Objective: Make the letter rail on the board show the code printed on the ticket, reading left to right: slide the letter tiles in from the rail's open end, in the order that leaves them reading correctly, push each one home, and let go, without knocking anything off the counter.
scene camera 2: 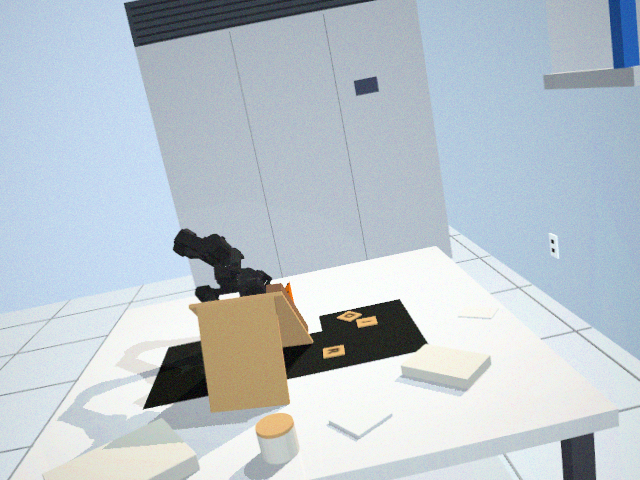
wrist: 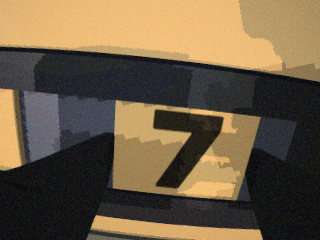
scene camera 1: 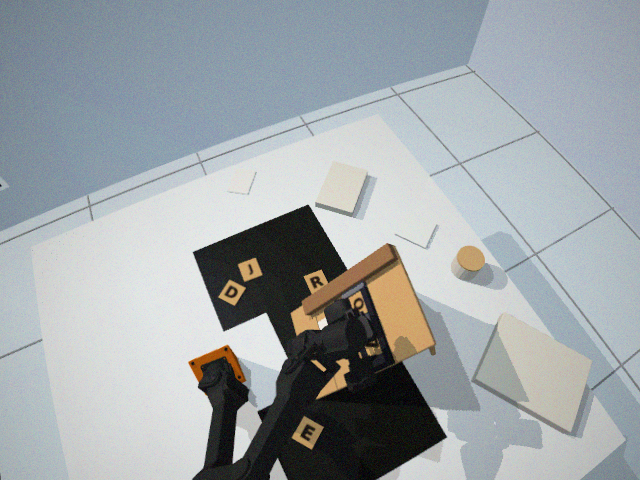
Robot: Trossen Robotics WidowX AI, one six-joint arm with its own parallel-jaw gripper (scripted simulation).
Observation:
In view: my gripper (scene camera 1: 372, 344), a cork-lidded jar (scene camera 1: 469, 260) and a wooden board (scene camera 2: 242, 338).
My gripper is seen too in the wrist view (wrist: 182, 151). The wooden board shows as well in the wrist view (wrist: 70, 70) and in scene camera 1 (scene camera 1: 394, 310). The wrist view does not show the cork-lidded jar: it is out of frame.

